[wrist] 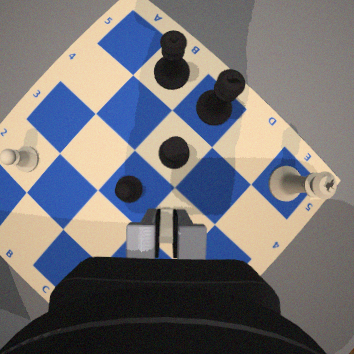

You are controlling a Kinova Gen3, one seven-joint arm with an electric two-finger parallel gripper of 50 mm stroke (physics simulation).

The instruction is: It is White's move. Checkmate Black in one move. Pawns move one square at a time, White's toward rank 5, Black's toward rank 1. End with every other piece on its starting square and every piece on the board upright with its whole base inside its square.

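Places are measured from the arm's base along level axes (x ahead, y left, z up), in metres.
Pixels of known places: gripper, fingertip midpoint: (165, 225).
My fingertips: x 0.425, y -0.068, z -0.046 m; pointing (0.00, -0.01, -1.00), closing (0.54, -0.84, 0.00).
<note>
For each thing: its middle in the pictures, then the offset to it from my fingertips. Level surfaces: height alone.
- cream-white piece, body centre: (166, 226) dx +0.000, dy +0.000, dz +0.005 m
- white king, body centre: (305, 183) dx +0.070, dy -0.056, dz +0.014 m
- white pawn, body centre: (15, 157) dx -0.021, dy +0.108, dz -0.002 m
- round-topped black piece, body centre: (174, 150) dx +0.042, dy +0.022, dz -0.001 m
- small black piece, body centre: (125, 189) dx +0.004, dy +0.034, dz -0.002 m
- cream board, body centre: (136, 188) dx +0.007, dy +0.030, dz -0.021 m
- Grey surface, its level: dz -0.024 m
My gripper (165, 225) is shut on a cream-white piece (166, 231), over the D3 area; its type and base are hidden. A white king (287, 183) with a cross on top stands on E5. A white pawn (27, 158) stands on A2. A tall black piece (171, 72) stands on B5. Another tall black piece (214, 108), with a marked top, stands on C5. A round-topped black piece (174, 152) stands on C4, up and slightly right of the fingers. A small black piece (128, 189), likely a pawn, stands on C3, up and left of the fingers.
The blue and cream board (80, 151) lies turned diagonally, with rank 5 along its upper right edge. The gripper body covers its lower part. Grey surface (305, 65) surrounds the board. Shadows fall across the board.
</note>
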